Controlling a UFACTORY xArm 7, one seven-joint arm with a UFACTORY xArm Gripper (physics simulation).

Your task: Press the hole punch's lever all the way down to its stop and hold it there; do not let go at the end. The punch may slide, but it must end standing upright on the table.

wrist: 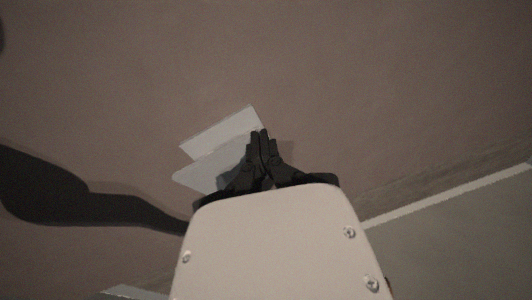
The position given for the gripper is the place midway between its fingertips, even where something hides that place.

Note:
In view: the gripper (261,139) and a hole punch lever (214,172).

